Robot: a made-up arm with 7 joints.
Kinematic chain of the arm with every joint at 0, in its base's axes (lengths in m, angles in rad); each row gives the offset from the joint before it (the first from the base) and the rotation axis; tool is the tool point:
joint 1: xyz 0 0.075 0 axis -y
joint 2: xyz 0 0.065 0 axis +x
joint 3: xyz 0 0 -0.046 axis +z
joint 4: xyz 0 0 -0.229 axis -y
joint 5: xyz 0 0 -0.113 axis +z
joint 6: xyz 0 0 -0.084 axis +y
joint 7: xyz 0 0 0 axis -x
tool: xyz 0 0 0
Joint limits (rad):
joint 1: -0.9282..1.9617
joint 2: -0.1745..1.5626
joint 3: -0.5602..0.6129
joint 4: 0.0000..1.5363
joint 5: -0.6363..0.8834
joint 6: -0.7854..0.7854
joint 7: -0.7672..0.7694
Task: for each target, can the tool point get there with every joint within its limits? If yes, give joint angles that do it. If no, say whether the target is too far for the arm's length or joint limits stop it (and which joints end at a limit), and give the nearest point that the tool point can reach.
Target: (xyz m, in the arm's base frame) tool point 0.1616 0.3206 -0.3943
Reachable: yes | joints 0.2077 0.4151 -0.0492 0.4008 -0.0189 -0.3862 0.3022
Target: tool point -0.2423 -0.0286 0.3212
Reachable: no: joint limits stop it (at a limit: joint 1, joint 2, joint 4) | nearest point 0.1753 0.0083 0.2648 | short by 0.423 m
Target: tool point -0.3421 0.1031 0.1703
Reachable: no: joint limits stop it (at a limit: joint 1, joint 2, joint 3, joint 4) | nearest point -0.1639 0.4227 0.1066 | short by 0.371 m
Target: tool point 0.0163 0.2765 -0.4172
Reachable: yes | joints -0.2920 0.3307 0.0069 0.7599 -0.3069 -0.4742 0.5556
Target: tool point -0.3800 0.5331 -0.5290
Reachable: no: too far | nearest point -0.2358 0.3839 -0.3282 | short by 0.289 m
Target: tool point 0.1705 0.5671 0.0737
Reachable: yes | joints 1.6507 1.1318 0.3578 0.3302 0.7404 0.1075 0.5114
